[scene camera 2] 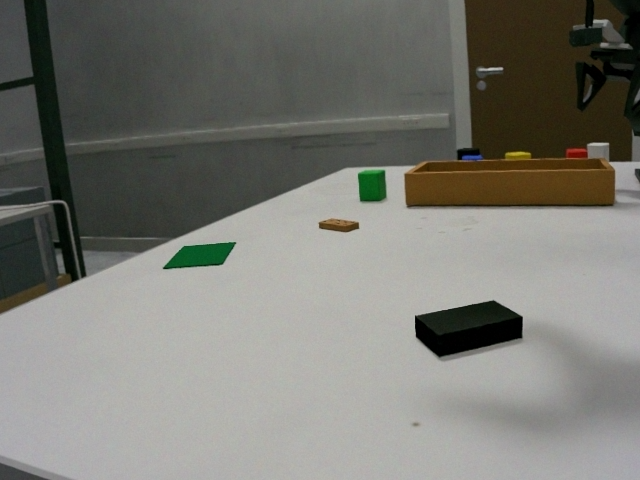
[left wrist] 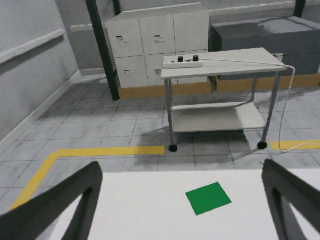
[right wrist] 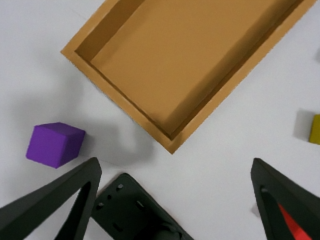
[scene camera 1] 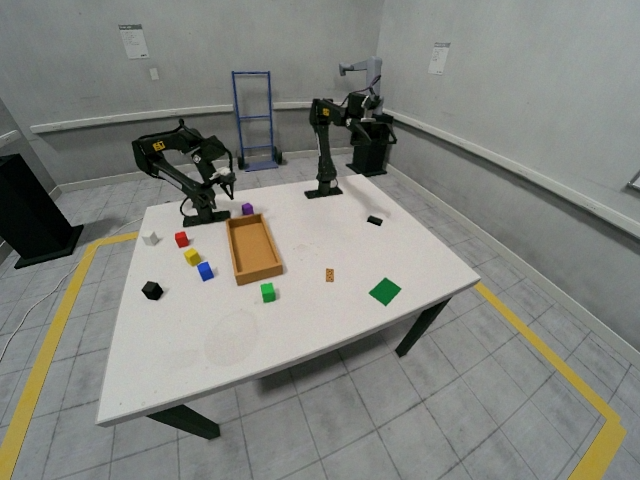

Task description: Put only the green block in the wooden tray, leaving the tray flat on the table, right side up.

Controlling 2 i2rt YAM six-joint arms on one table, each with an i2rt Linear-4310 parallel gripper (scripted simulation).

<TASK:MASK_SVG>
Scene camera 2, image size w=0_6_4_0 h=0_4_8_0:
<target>right gripper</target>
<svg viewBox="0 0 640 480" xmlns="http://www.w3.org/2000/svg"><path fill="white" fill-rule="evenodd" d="M573 26L574 30L602 28L602 36L608 41L608 43L601 43L601 48L592 48L589 54L593 60L599 59L604 63L602 67L603 72L595 65L587 64L584 61L576 61L577 109L583 112L603 87L606 80L631 81L624 110L624 117L630 120L640 110L640 100L633 106L640 90L640 22L634 21L633 25L630 25L629 21L624 20L618 32L613 28L613 24L609 20L594 20L593 23ZM587 76L591 80L591 85L586 97L583 98Z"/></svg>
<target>wooden tray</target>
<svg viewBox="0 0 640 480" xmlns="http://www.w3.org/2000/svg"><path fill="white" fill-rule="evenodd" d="M615 169L605 158L422 162L404 173L405 205L615 205Z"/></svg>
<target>green block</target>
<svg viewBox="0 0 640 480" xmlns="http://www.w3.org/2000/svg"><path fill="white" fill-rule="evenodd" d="M358 173L360 201L381 201L387 197L385 170L365 170Z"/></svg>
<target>flat green square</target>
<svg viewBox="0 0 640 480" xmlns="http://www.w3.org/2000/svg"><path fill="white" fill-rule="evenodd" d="M236 242L183 246L163 269L223 265Z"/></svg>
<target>black slab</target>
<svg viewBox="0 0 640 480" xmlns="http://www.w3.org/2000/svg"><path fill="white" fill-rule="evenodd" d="M523 316L495 300L416 315L415 337L438 357L443 357L522 338Z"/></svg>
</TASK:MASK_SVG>
